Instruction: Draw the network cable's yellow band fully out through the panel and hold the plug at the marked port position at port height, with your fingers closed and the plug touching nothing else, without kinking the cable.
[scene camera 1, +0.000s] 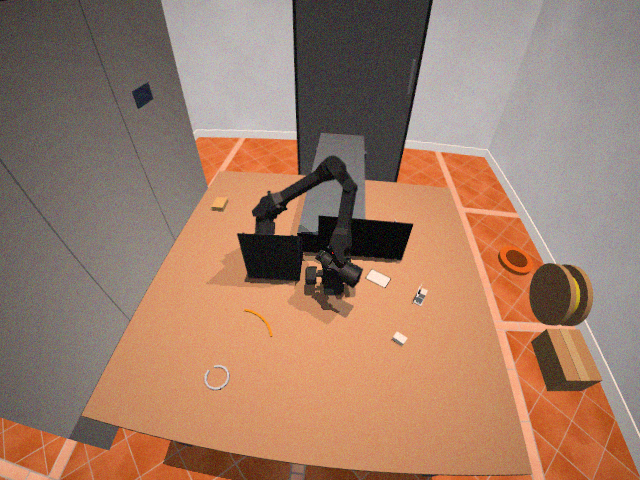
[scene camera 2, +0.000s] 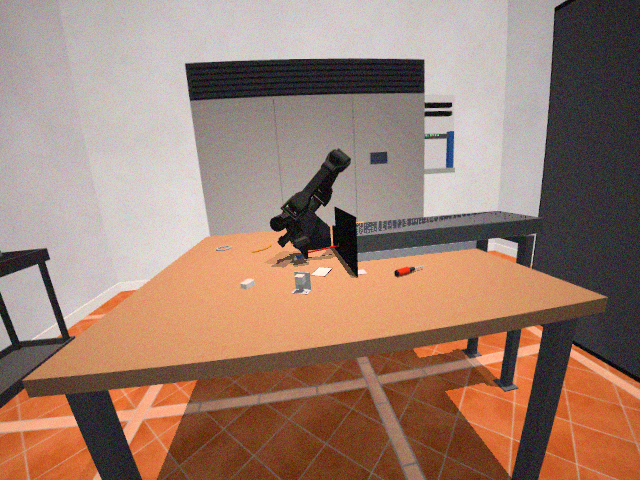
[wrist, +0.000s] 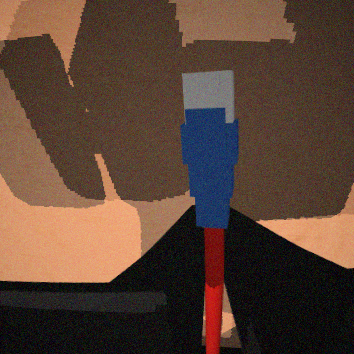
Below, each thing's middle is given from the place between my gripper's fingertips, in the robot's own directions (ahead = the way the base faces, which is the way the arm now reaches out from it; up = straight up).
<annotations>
Right now my hand is 30 mm to the left of the cable plug (wrist: 209, 135) and 10 mm below it.
</annotations>
